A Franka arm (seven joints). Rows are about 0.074 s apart.
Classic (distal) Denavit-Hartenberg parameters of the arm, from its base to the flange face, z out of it. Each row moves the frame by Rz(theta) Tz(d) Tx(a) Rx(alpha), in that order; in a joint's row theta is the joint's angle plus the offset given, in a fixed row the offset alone. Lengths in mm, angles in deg.
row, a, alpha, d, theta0
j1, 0, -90, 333, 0
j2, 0, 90, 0, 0
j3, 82.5, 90, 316, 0
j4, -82.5, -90, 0, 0
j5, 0, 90, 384, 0
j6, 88, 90, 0, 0
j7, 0, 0, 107, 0
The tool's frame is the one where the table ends.
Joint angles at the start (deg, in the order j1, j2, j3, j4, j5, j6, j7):
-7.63 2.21 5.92 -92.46 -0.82 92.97 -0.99
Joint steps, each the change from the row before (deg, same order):
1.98 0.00 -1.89 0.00 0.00 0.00 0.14
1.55 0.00 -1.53 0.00 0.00 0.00 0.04
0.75 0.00 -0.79 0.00 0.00 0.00 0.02
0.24 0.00 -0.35 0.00 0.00 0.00 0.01
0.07 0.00 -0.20 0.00 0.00 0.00 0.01
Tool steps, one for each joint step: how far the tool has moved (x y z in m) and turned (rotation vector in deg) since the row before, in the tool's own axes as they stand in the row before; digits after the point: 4 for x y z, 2 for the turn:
0.0001 -0.0012 0.0000 -0.08 -0.01 0.05
0.0000 -0.0005 0.0000 -0.06 0.00 0.02
0.0000 0.0003 0.0000 -0.03 0.00 0.06
0.0000 0.0010 0.0000 -0.01 0.00 0.12
0.0000 0.0013 0.0000 0.00 0.00 0.14

